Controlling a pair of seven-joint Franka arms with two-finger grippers.
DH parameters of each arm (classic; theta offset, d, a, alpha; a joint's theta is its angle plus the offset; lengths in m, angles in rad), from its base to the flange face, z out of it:
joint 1: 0 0.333 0 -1.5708
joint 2: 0 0 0 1.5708
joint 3: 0 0.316 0.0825 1.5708
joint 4: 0 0 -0.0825 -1.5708
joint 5: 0 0.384 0 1.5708
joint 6: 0 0 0.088 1.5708
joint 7: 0 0.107 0 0
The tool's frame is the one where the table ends.
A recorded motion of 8 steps. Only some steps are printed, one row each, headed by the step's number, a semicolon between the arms.
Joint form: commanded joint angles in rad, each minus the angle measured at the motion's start. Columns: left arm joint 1, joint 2, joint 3, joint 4, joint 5, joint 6, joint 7; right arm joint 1, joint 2, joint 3, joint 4, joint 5, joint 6, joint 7.
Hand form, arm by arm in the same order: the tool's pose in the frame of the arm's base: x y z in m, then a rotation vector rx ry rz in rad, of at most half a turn. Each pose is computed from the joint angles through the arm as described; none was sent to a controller.
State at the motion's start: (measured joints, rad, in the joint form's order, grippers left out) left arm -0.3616 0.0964 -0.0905 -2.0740 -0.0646 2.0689 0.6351; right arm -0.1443 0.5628 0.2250 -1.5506 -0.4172 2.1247 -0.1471
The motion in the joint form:
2: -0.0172 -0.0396 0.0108 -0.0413 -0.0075 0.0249 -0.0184; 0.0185 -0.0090 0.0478 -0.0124 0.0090 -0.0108 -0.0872
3: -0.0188 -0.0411 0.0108 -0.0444 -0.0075 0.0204 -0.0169; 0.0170 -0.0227 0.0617 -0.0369 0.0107 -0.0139 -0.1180
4: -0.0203 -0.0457 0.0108 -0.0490 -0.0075 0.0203 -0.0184; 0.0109 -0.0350 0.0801 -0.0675 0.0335 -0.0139 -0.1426
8: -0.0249 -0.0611 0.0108 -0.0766 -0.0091 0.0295 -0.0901; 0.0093 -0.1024 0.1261 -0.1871 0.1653 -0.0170 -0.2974
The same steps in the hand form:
2: 0.4855 -0.2432 0.3813 2.6650 -1.5202 -0.1117; 0.6950 0.0564 0.3345 2.8214 0.7949 0.0221
3: 0.4839 -0.2434 0.3803 2.6619 -1.5241 -0.1210; 0.6883 0.0645 0.3333 2.8095 0.8592 0.0026
4: 0.4822 -0.2436 0.3808 2.6623 -1.5243 -0.1214; 0.6800 0.0733 0.3289 2.8237 0.9077 -0.0197
8: 0.4748 -0.2427 0.3776 2.7155 -1.4334 -0.1303; 0.6439 0.1083 0.3219 2.8645 1.1556 -0.0958

